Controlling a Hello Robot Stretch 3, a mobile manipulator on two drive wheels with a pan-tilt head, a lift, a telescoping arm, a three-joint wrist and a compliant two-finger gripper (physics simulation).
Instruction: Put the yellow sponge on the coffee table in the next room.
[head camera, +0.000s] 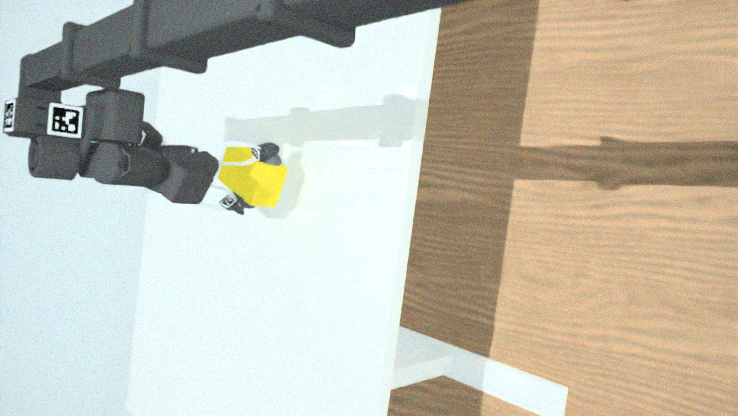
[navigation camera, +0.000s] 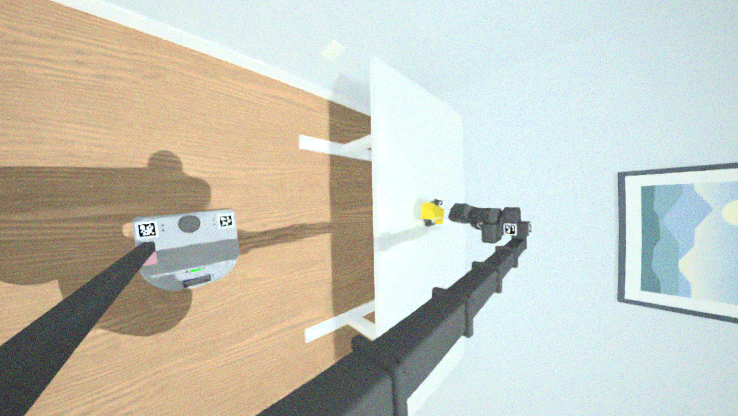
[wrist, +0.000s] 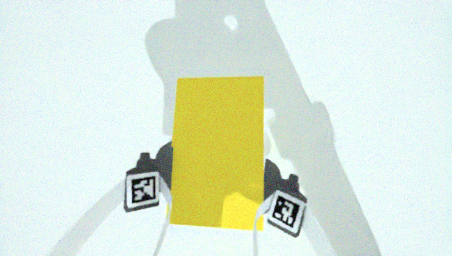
Note:
In view: the gripper (head camera: 263, 180), a yellow sponge (head camera: 259, 184), a white table (head camera: 300, 302) and a framed picture (navigation camera: 670, 258).
The yellow sponge is seen too in the wrist view (wrist: 218, 133). The gripper is seen too in the navigation camera view (navigation camera: 428, 212) and in the wrist view (wrist: 219, 168). The white table is seen too in the navigation camera view (navigation camera: 417, 149) and in the wrist view (wrist: 350, 101).

